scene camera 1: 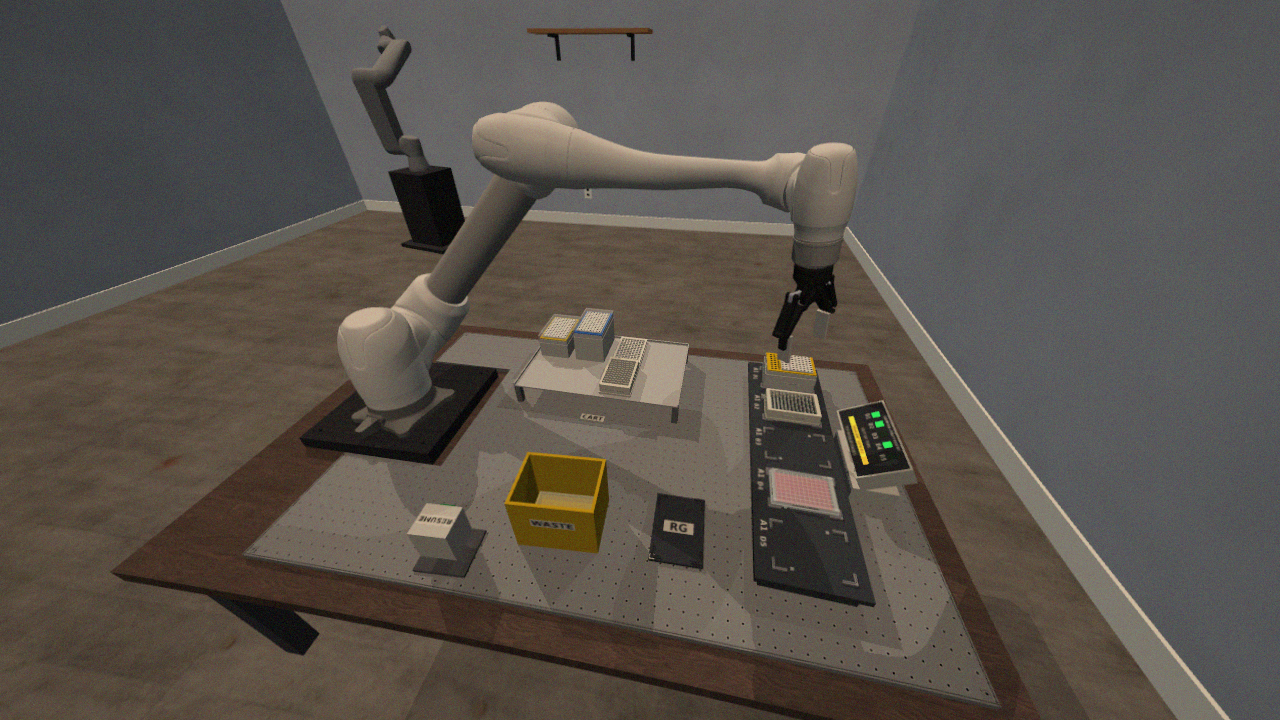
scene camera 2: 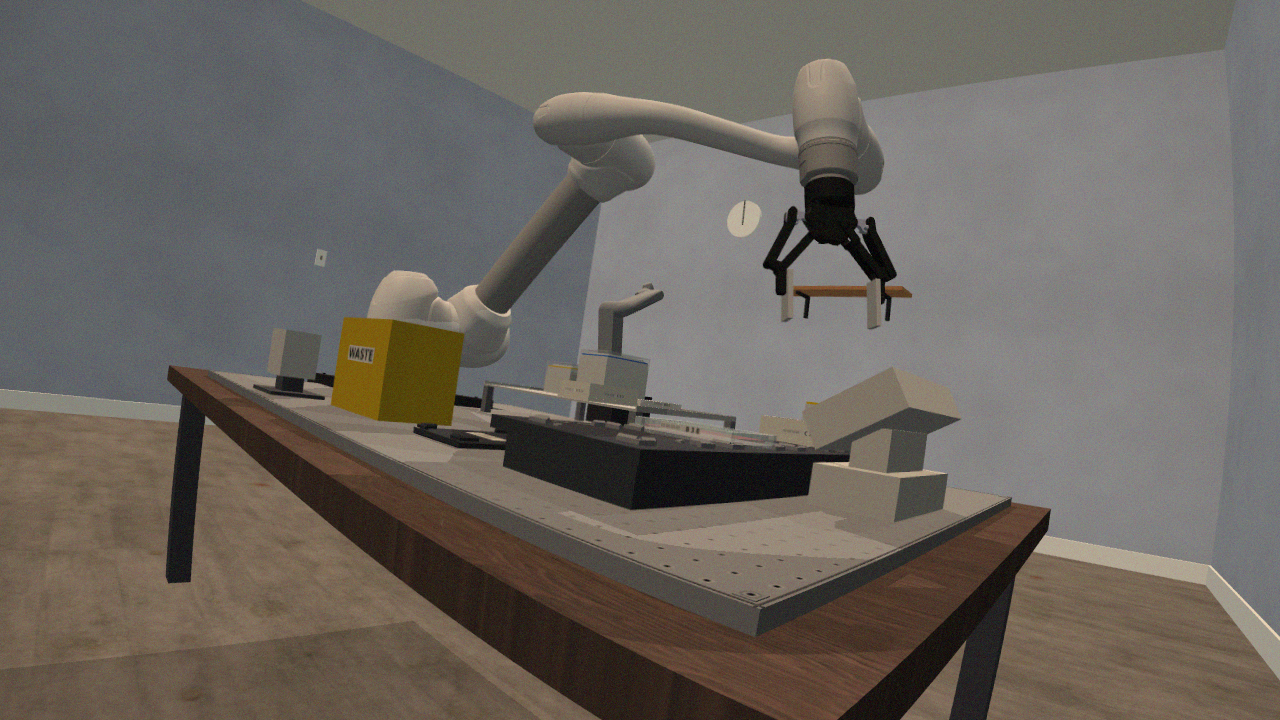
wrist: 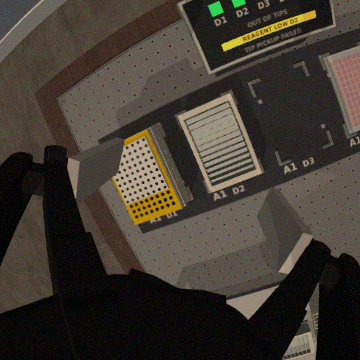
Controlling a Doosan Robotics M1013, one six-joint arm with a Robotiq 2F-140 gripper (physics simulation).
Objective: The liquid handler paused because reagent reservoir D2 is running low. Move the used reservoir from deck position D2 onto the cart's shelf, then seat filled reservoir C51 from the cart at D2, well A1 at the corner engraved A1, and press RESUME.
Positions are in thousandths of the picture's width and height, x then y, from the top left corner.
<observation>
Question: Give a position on a black RG pad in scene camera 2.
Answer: At 365, 610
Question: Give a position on an RESUME button box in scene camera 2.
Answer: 229, 497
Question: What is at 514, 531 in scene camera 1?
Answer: A cart shelf.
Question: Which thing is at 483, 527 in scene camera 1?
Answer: A ribbed reservoir.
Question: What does my gripper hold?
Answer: Nothing.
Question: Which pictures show my gripper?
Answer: Scene camera 1, scene camera 2 and the wrist view: all of them.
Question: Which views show the ribbed reservoir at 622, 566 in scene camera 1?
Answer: Scene camera 1, scene camera 2 and the wrist view: all of them.
</observation>
